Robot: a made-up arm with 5 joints. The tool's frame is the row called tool. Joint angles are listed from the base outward. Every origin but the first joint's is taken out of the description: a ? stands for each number. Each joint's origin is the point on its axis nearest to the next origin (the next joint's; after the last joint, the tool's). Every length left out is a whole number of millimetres.
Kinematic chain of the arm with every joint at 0, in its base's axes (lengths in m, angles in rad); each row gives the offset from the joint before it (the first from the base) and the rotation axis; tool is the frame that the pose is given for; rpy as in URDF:
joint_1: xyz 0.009 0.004 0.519 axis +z
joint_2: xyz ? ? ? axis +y
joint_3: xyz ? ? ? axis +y
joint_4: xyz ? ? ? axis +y
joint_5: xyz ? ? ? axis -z
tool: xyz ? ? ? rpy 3.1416 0 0
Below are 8 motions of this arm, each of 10 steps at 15 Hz.
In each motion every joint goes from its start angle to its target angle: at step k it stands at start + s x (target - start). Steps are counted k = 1, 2, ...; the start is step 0. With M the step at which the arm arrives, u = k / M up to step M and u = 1 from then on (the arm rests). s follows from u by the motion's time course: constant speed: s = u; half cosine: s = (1 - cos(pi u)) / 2; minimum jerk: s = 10 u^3 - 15 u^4 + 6 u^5.
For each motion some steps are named. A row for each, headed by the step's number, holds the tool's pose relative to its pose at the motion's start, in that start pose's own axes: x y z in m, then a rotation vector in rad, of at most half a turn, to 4 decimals.
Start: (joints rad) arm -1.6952 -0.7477 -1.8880 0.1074 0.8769
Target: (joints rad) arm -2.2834 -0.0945 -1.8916 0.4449 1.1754
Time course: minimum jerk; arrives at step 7
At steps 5, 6, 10:
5: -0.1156 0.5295 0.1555 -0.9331 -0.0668 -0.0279
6: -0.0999 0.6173 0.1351 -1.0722 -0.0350 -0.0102
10: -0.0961 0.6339 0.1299 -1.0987 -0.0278 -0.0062

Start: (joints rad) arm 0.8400 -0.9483 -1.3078 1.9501 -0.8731
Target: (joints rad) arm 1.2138 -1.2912 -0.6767 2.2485 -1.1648
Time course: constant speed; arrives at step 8
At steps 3, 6, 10:
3: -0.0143 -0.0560 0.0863 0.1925 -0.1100 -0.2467
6: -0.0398 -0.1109 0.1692 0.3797 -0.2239 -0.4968
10: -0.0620 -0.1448 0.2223 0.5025 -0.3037 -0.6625

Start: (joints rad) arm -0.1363 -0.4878 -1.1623 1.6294 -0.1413
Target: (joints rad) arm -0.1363 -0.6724 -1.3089 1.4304 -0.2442
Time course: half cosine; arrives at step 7
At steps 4, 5, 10:
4: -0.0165 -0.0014 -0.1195 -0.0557 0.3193 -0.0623
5: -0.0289 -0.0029 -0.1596 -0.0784 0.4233 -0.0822
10: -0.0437 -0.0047 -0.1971 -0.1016 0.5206 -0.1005

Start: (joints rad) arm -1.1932 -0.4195 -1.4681 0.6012 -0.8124
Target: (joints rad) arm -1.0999 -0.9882 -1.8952 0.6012 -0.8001
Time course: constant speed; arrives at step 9
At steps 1, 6, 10:
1: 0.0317 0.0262 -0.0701 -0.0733 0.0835 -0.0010
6: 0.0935 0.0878 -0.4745 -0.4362 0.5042 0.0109
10: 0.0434 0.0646 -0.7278 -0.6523 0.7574 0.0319

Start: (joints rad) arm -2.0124 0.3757 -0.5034 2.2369 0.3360
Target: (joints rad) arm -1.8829 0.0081 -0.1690 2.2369 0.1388
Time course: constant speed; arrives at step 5
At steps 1, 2, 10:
1: -0.0030 -0.0016 0.0221 -0.0191 0.0132 -0.0262
2: -0.0039 -0.0029 0.0441 -0.0388 0.0257 -0.0526
10: 0.0062 -0.0041 0.1082 -0.1014 0.0587 -0.1324

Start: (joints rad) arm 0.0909 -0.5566 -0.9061 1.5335 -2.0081
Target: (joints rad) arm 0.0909 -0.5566 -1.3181 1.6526 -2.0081
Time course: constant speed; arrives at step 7
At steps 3, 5, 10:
3: -0.0010 0.0022 -0.0930 -0.1137 -0.0532 0.0000
5: 0.0019 -0.0041 -0.1539 -0.1895 -0.0886 0.0000
10: 0.0077 -0.0164 -0.2133 -0.2653 -0.1240 0.0000

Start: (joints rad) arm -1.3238 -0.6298 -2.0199 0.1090 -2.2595
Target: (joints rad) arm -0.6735 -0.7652 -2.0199 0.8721 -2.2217
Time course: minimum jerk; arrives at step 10
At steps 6, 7, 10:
6: 0.0564 -0.0419 0.0138 0.1252 0.5179 0.3319
7: 0.0730 -0.0490 0.0094 0.1399 0.6471 0.3881
10: 0.0909 -0.0556 0.0016 0.1495 0.7872 0.4388

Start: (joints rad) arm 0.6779 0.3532 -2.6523 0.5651 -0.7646
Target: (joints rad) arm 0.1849 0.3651 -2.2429 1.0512 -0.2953
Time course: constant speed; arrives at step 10
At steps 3, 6, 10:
3: -0.1389 0.0068 0.0458 0.0599 -0.3039 0.1356
6: -0.2916 0.0194 0.0539 0.0744 -0.6150 0.3051
10: -0.4957 0.0361 0.0034 0.0279 -1.0283 0.5739

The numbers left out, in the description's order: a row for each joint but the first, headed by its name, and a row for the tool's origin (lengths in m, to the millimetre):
joint_2: 0.018 -0.068 0
joint_3: 0.068 0 0.345
joint_4: 0.095 0 -0.434
joint_5: 0.137 0 -0.192
tool: -0.012 0.017 0

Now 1 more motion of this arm.
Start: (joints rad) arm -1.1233 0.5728 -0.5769 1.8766 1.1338
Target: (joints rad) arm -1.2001 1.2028 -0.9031 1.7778 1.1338
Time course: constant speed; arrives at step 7
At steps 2, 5, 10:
2: 0.0195 -0.0350 -0.0101 -0.0443 -0.0436 -0.0071
5: 0.0520 -0.0969 -0.0106 -0.1110 -0.1082 -0.0201
10: 0.0741 -0.1430 0.0005 -0.1557 -0.1508 -0.0303

